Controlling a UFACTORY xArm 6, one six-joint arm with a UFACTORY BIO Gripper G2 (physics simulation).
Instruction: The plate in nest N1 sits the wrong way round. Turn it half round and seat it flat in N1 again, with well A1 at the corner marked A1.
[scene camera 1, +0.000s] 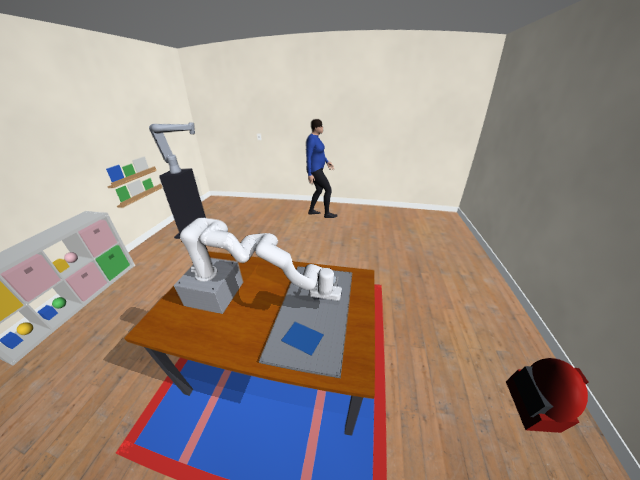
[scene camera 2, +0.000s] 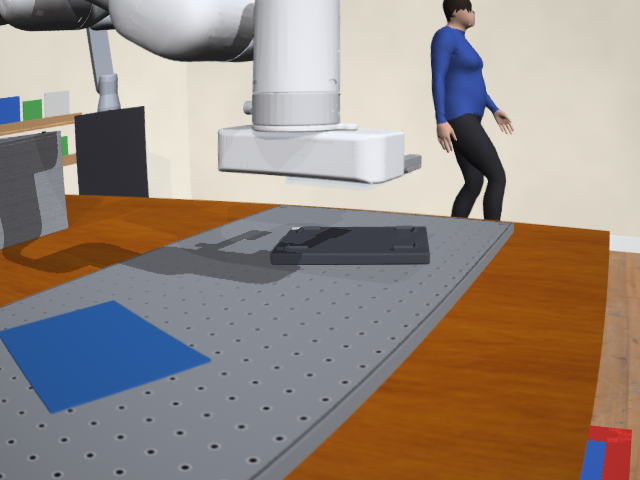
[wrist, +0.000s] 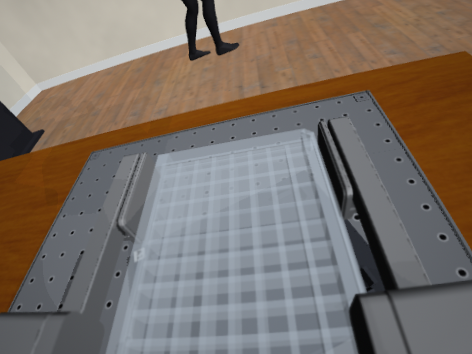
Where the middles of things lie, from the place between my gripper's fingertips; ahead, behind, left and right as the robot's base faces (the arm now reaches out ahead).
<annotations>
My gripper is now 6 cm to the left of the clear well plate (scene camera 2: 288, 180) and 1 cm above it. Also, from my hand: flat blue square (scene camera 2: 71, 359): 36 cm to the right, 11 cm behind, 10 cm below.
</annotations>
